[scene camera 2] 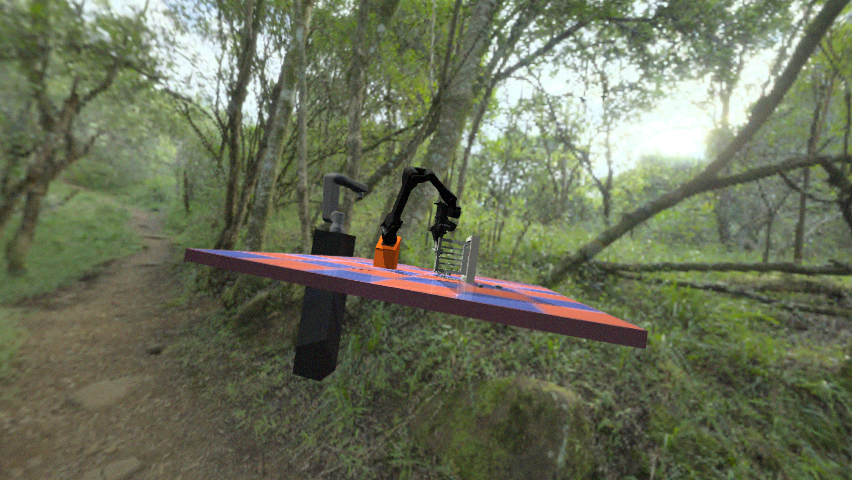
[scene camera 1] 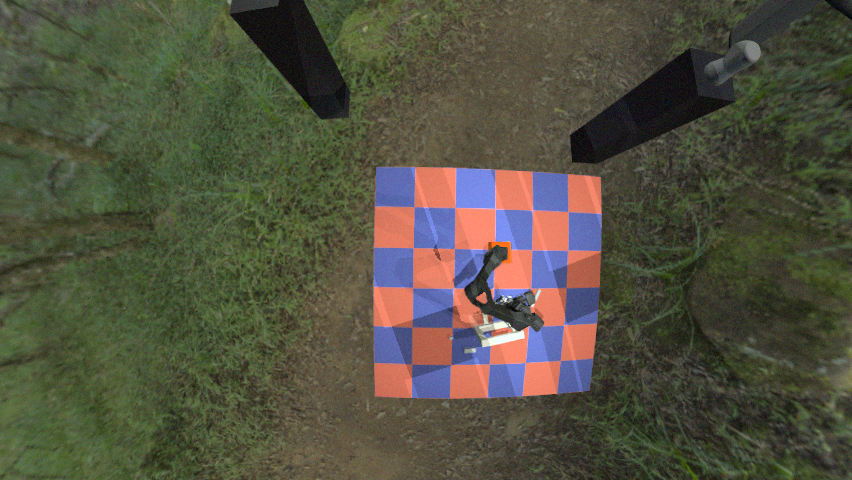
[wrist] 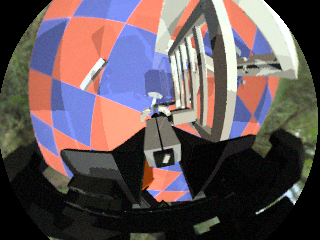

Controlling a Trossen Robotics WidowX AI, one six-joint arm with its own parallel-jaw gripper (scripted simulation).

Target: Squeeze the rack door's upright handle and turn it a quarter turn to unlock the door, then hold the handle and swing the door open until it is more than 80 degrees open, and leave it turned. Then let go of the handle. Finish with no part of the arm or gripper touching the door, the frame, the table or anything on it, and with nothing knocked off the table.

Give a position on a white rack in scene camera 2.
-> At 473, 242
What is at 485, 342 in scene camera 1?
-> A white rack.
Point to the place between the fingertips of my gripper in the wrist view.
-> At 158, 129
